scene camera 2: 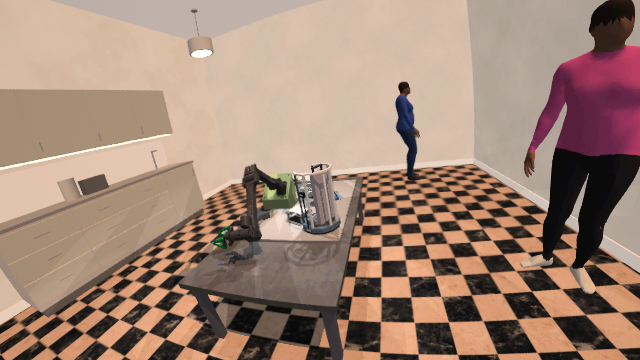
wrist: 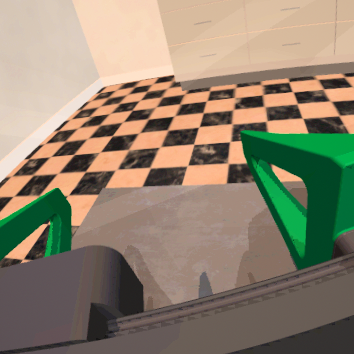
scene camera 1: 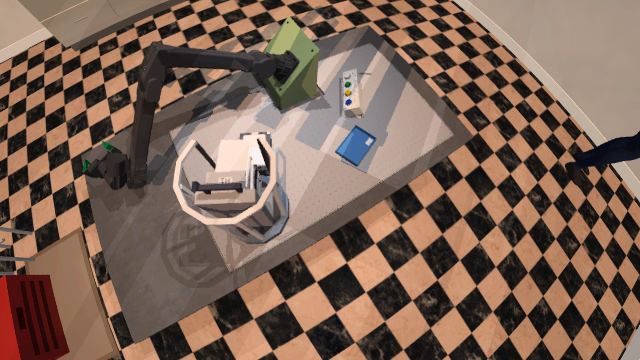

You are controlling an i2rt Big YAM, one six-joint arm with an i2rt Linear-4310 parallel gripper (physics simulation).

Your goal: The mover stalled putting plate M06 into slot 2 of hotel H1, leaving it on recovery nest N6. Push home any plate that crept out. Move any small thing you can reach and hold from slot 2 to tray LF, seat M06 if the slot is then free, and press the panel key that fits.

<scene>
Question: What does the gripper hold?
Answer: Nothing.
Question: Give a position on a round plate rack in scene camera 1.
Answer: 220,199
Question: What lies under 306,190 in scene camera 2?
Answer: A round plate rack.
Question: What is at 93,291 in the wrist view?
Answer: The gripper.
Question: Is the gripper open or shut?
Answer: Open.
</scene>
